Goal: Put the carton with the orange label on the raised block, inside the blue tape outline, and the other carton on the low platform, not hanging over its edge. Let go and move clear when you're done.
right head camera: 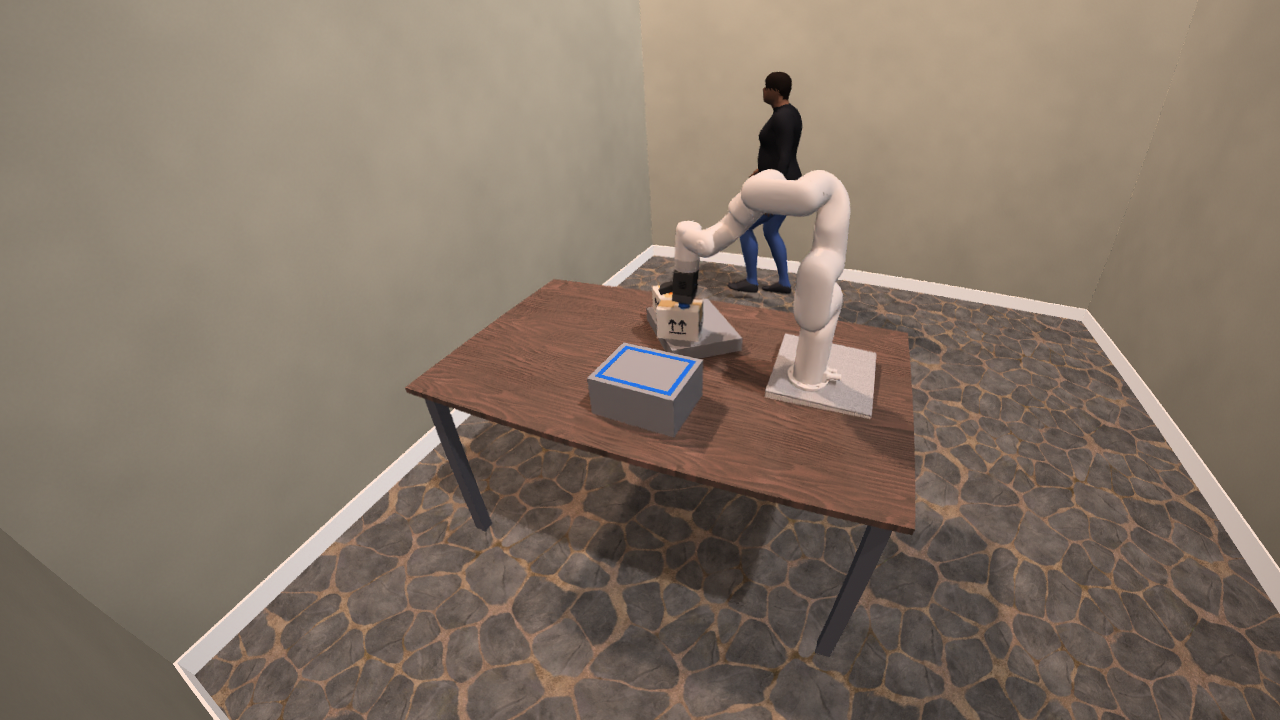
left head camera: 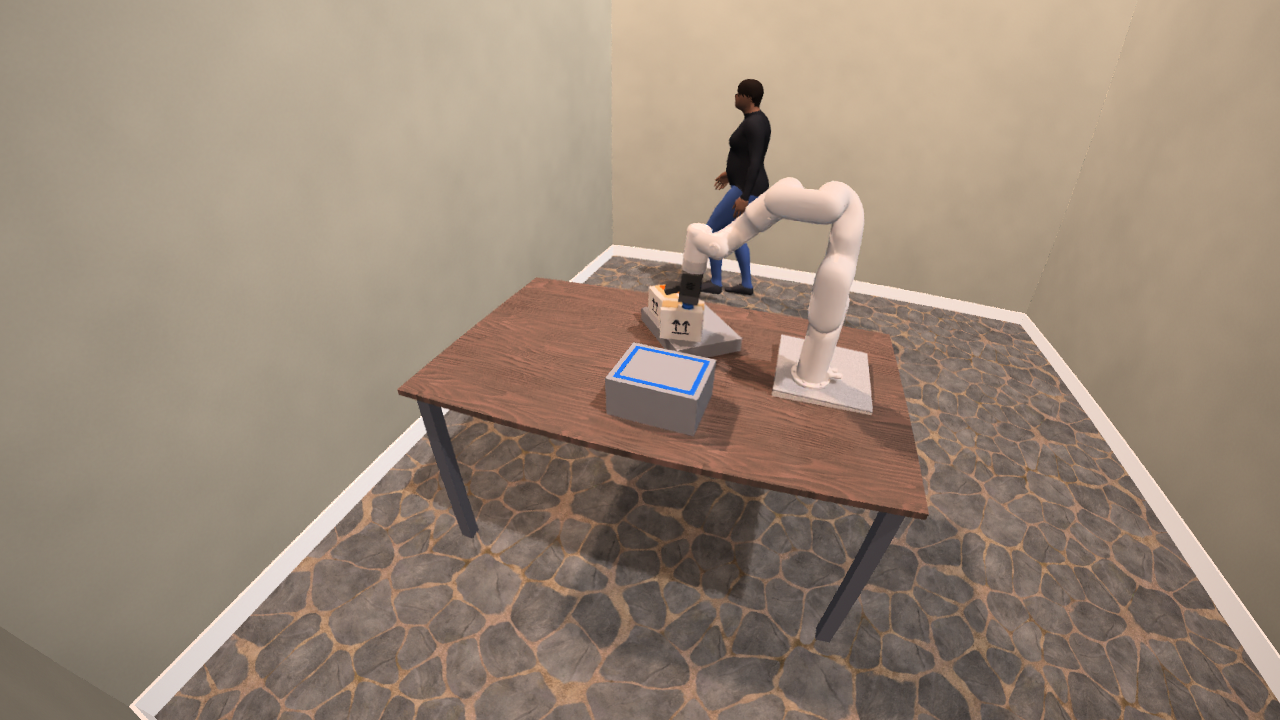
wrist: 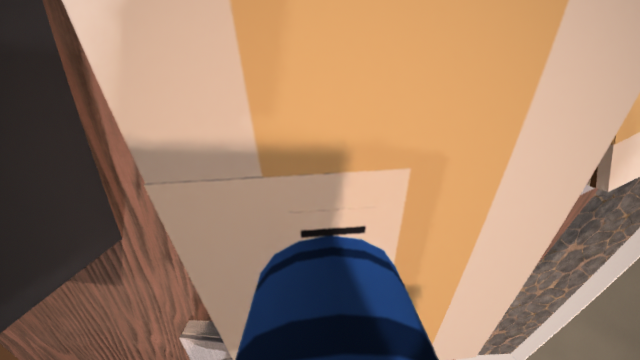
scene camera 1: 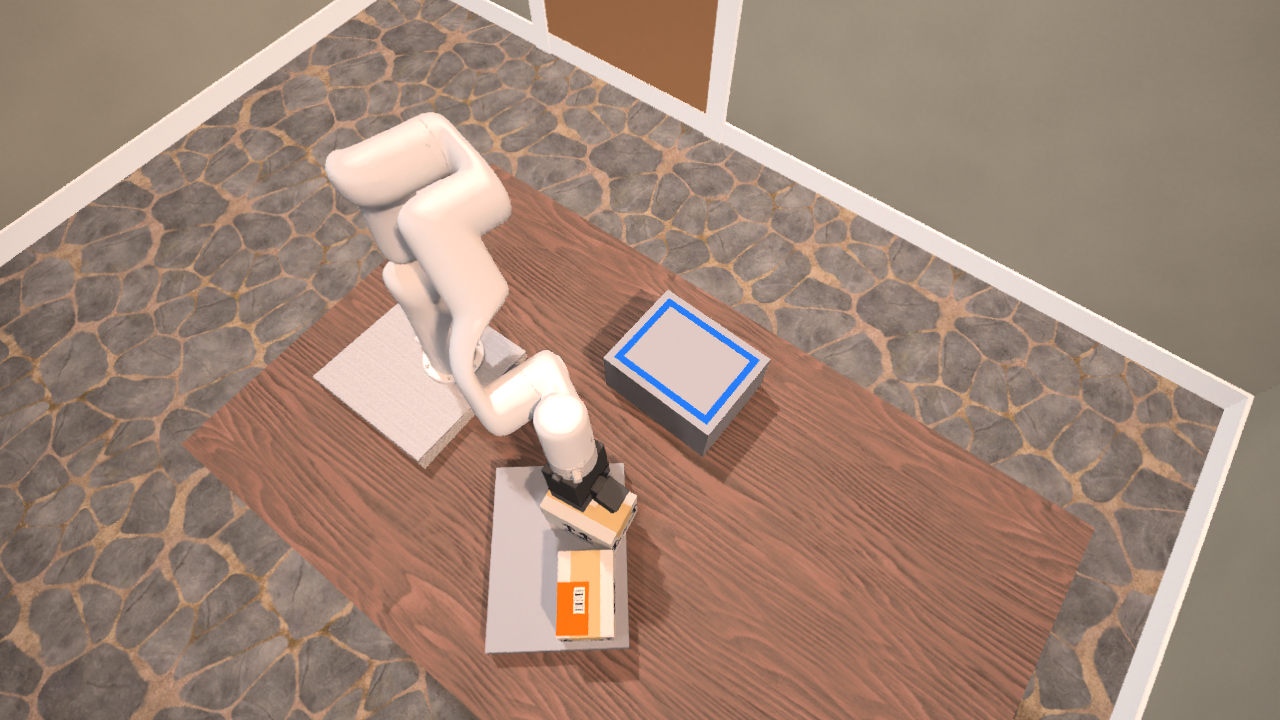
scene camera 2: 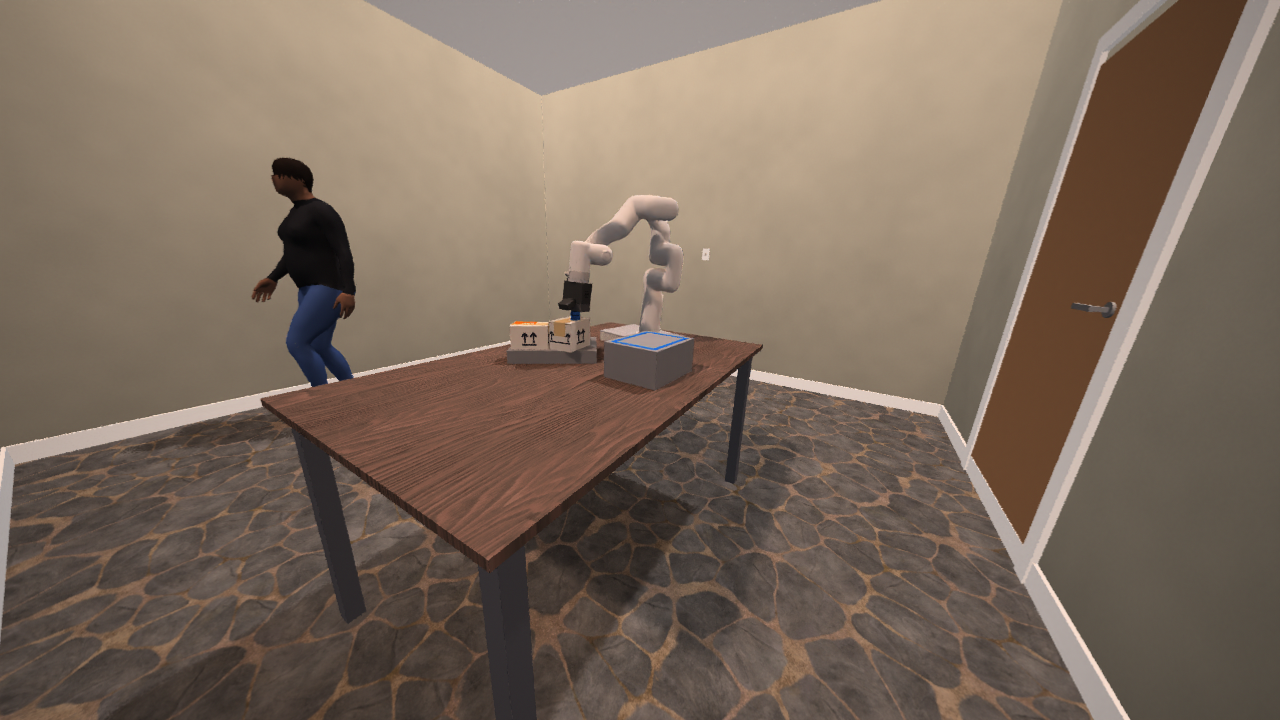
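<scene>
My suction cup (left head camera: 687, 305) (right head camera: 683, 305) (scene camera 2: 575, 315) (wrist: 335, 300) is on top of the plain carton (left head camera: 682, 324) (scene camera 1: 586, 525) (scene camera 2: 563, 337) (wrist: 400, 100) and holds it upright, at or barely above the low platform (left head camera: 718, 333) (scene camera 1: 523, 582) (scene camera 2: 546, 356). In scene camera 1 one carton corner reaches slightly past the platform's right edge; I cannot tell if its base overhangs. The orange-label carton (scene camera 1: 601, 595) (scene camera 2: 528, 336) stands on the platform close beside it. The raised block (left head camera: 648, 409) (scene camera 1: 657, 407) (scene camera 2: 629, 361) carries the blue tape outline (scene camera 1: 662, 388), with no carton inside.
The arm's base plate (left head camera: 850, 385) (scene camera 1: 380, 385) is on the wooden table (left head camera: 537, 358) (scene camera 1: 805, 573), near the platform and the raised block. A person (left head camera: 750, 147) (right head camera: 782, 138) (scene camera 2: 313, 241) is beyond the table.
</scene>
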